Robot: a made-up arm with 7 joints. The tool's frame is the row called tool.
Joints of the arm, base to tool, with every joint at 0 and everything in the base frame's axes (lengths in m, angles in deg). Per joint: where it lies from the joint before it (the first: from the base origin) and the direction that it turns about. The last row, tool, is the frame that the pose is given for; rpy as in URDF.
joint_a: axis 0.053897 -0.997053 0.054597 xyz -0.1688 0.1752 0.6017
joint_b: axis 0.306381 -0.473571 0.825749 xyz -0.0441 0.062 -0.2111
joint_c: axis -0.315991 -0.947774 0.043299 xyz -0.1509 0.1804 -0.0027
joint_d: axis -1 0 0 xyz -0.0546 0.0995 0.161
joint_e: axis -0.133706 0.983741 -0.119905 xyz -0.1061 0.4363 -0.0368
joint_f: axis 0 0 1 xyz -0.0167 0.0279 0.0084
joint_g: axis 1 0 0 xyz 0.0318 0.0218 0.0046
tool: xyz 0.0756 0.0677 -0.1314 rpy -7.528 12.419 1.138
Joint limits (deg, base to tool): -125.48..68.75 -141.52..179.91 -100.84..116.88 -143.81..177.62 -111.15..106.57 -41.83..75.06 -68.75..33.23
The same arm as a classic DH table. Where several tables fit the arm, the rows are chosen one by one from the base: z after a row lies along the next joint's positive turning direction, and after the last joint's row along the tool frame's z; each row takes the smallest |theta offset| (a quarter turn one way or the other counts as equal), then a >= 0, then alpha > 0; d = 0 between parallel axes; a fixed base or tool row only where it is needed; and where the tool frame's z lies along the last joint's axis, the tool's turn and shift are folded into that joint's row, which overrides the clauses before.
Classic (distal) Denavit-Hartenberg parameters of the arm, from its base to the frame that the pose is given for. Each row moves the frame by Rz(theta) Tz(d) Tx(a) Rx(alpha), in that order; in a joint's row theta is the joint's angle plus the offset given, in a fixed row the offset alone. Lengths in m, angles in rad.
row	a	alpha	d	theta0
base (fixed)	-0.1591	1.5162	0.6118	0.054
joint_a	0.0303	-1.0077	-0.1281	-0.338
joint_b	-0.1771	1.1725	-0.3485	-0.3818
joint_c	-0.1654	1.2493	-0.1812	-1.0581
joint_d	-0.0163	1.4367	0.1323	0.0756
joint_e	0.0128	-1.691	0.4716	1.5545
joint_f	-0.0218	-1.5708	0.0166	1.4357
joint_g	-0.0852	1.3586	0.1334	-0.1388
tool (fixed)	0	0	-0.1235	1.6198
Joint limits (rad, base to tool): -2.19..1.1999 -2.47..3.14 -1.76..2.0399 -2.51..3.1001 -1.9399..1.86 -0.7301..1.31 -1.1999..0.58

